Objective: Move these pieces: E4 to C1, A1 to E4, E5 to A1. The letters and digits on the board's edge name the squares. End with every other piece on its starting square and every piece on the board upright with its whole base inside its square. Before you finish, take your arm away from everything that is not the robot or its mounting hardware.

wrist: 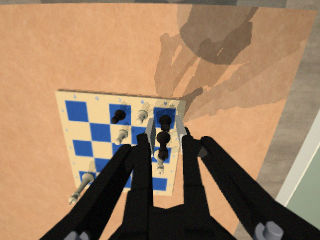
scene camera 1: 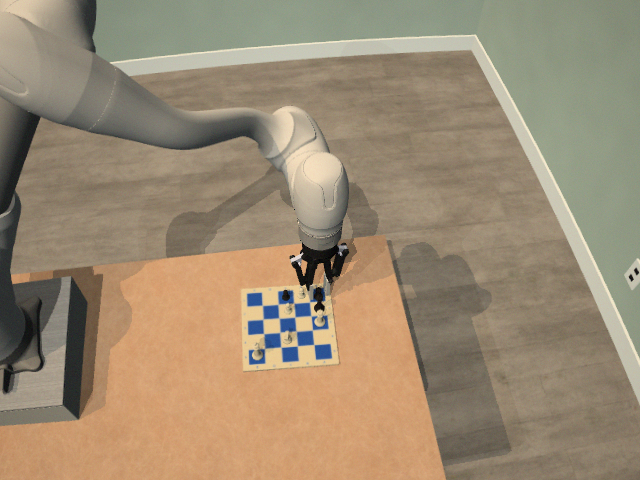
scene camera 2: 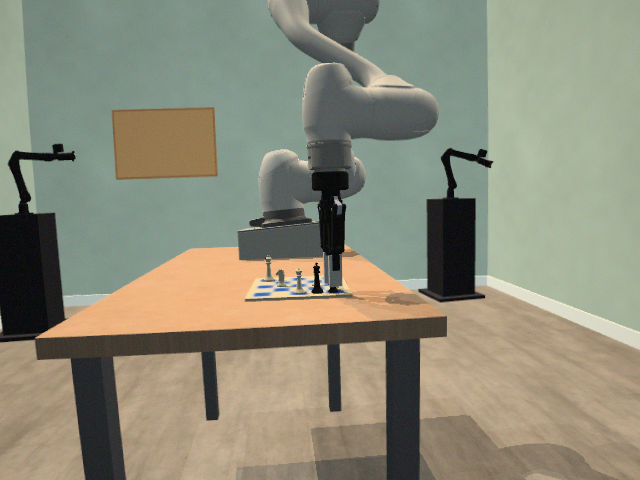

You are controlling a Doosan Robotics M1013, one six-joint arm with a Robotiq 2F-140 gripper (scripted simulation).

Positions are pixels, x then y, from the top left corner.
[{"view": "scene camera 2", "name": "my gripper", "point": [333, 284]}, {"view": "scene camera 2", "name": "cream chessboard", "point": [261, 290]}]
